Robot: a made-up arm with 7 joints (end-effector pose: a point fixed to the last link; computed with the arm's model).
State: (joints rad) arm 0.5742 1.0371 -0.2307 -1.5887 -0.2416 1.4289 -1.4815
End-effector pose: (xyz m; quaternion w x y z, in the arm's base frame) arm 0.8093 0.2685 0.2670 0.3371 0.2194 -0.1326 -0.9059
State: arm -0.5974 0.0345 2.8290 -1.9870 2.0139 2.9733 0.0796
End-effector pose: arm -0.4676 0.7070 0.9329 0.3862 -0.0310 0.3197 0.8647
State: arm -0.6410 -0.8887 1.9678 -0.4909 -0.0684 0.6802 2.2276
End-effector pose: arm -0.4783 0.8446 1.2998 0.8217 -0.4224 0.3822 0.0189
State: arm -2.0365 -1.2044 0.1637 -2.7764 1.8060 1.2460 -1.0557
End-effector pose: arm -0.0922 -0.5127 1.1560 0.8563 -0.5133 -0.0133 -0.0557
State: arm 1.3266 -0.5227 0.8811 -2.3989 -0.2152 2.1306 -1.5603
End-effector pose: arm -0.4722 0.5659 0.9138 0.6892 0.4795 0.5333 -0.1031
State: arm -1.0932 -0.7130 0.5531 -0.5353 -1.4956 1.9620 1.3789
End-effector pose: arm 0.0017 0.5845 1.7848 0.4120 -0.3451 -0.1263 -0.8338
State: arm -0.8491 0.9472 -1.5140 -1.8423 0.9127 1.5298 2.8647
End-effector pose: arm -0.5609 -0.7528 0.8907 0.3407 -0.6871 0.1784 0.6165
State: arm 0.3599 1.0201 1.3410 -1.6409 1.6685 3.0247 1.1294
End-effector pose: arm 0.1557 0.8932 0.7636 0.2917 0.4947 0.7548 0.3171
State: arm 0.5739 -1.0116 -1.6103 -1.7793 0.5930 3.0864 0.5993
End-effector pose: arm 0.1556 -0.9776 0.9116 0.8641 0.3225 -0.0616 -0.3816
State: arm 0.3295 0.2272 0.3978 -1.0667 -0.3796 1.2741 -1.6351
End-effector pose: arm 0.6828 0.5245 1.4209 0.3237 0.6900 0.1379 -0.6325
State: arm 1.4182 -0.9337 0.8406 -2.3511 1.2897 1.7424 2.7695
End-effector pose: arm -0.4668 0.4793 1.0915 0.4035 -0.1908 0.8521 0.2731
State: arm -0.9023 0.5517 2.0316 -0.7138 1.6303 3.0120 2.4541
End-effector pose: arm 0.5811 0.0658 1.6630 0.1950 -0.8259 -0.2759 -0.4513
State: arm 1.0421 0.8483 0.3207 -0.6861 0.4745 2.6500 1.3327
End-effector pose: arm 0.4766 0.9162 1.1726 0.7023 0.0736 0.2835 0.6488
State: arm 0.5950 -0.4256 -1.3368 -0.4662 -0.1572 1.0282 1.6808
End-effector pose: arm -0.0888 -0.5695 1.7761 0.8050 0.3793 0.3298 -0.3152
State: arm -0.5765 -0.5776 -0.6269 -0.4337 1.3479 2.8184 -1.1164
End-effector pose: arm -0.4586 0.0518 1.7461 0.2421 -0.6640 -0.2265 -0.6702
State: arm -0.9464 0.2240 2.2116 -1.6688 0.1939 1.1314 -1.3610
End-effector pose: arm 0.2856 0.8219 1.2728 0.3707 0.3831 0.3715 -0.7601
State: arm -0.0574 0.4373 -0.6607 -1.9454 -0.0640 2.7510 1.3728
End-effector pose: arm 0.7367 -0.6259 0.7467 0.7681 -0.0371 0.5745 -0.2803
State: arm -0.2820 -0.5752 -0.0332 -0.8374 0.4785 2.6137 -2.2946
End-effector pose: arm -0.0783 -0.0279 1.8571 0.2370 0.8886 -0.0968 0.3807
